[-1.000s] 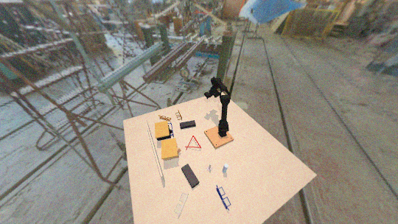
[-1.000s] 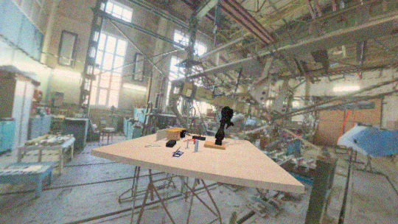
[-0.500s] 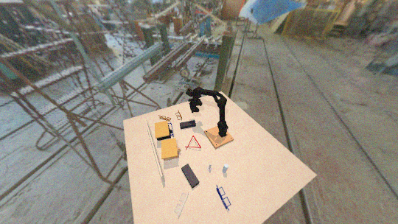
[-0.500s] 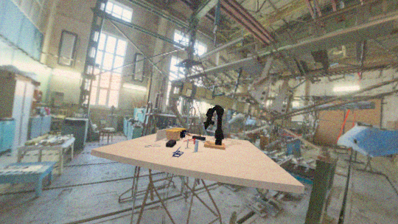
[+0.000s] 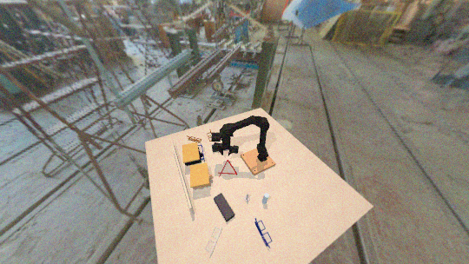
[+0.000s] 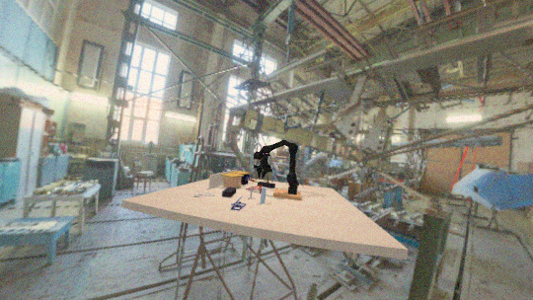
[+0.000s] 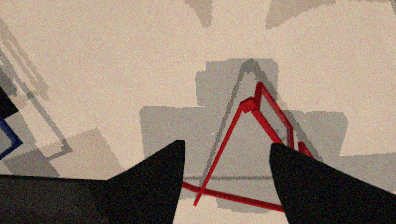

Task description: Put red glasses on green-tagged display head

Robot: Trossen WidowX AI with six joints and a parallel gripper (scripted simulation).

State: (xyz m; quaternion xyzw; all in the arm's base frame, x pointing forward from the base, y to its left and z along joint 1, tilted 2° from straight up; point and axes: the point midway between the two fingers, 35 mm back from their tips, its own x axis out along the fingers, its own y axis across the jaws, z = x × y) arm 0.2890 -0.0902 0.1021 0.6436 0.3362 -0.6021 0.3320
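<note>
My gripper tip is now 2 cm past the post, 33 cm to the right of it and 7 cm above it. The rest, counted from my gripper tip: long white bar 34 cm ahead, 2 cm to the right, 4 cm below; then pale blue piece 12 cm behind, 39 cm to the left, 5 cm below.
</note>
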